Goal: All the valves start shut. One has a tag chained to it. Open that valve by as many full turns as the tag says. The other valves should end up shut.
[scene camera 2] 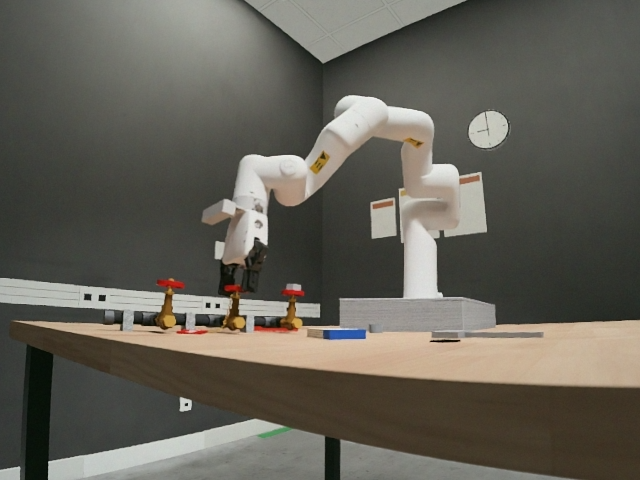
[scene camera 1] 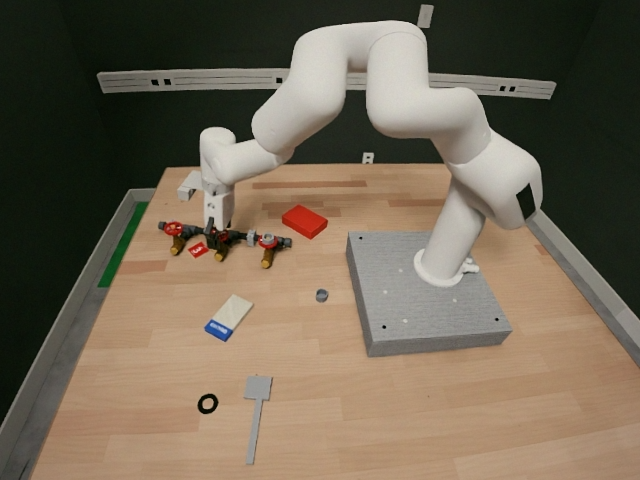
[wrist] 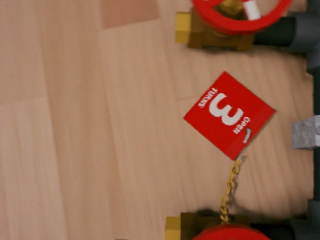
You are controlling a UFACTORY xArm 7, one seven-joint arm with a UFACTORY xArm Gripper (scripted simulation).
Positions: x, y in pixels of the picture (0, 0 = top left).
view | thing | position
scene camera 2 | gripper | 236, 294
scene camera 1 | gripper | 219, 237
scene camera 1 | red block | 304, 221
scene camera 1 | grey paddle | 258, 388
